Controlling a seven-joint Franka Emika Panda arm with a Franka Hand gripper.
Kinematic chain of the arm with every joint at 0, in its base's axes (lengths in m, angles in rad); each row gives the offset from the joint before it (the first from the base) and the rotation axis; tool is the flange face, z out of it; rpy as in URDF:
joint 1: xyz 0 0 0.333 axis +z
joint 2: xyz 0 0 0 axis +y
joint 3: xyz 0 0 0.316 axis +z
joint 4: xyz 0.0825 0 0 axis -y
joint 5: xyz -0.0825 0 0.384 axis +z
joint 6: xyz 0 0 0 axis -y
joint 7: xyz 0.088 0 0 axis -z
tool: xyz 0 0 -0.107 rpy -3.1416 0 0
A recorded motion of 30 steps. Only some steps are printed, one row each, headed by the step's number.
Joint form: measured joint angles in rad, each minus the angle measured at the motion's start. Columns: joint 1, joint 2, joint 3, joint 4, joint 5, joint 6, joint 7.
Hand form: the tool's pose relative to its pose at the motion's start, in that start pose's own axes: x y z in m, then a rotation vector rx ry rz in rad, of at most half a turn. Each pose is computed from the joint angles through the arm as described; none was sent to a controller.
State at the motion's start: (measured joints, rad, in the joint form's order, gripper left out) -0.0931 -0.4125 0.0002 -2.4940 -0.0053 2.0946 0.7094
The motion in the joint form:
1: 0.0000 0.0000 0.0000 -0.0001 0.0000 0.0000 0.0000
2: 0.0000 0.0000 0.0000 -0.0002 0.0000 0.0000 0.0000
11: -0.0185 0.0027 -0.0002 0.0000 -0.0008 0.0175 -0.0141
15: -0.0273 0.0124 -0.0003 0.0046 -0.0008 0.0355 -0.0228
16: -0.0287 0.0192 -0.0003 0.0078 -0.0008 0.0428 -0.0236
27: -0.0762 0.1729 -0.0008 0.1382 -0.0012 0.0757 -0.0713
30: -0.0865 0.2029 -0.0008 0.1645 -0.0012 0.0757 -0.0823
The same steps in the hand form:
1: 0.0000 0.0000 0.0000 -0.0001 -0.0001 0.0000
2: 0.0000 0.0000 0.0001 -0.0001 -0.0002 0.0000
11: 0.0066 0.0046 -0.0004 0.0087 0.0119 0.0042
15: 0.0120 0.0050 -0.0001 0.0167 0.0219 0.0043
16: 0.0140 0.0041 0.0007 0.0190 0.0248 0.0049
27: 0.0651 -0.0081 0.0061 0.0228 0.0338 0.0048
30: 0.0752 -0.0094 0.0083 0.0201 0.0310 0.0041

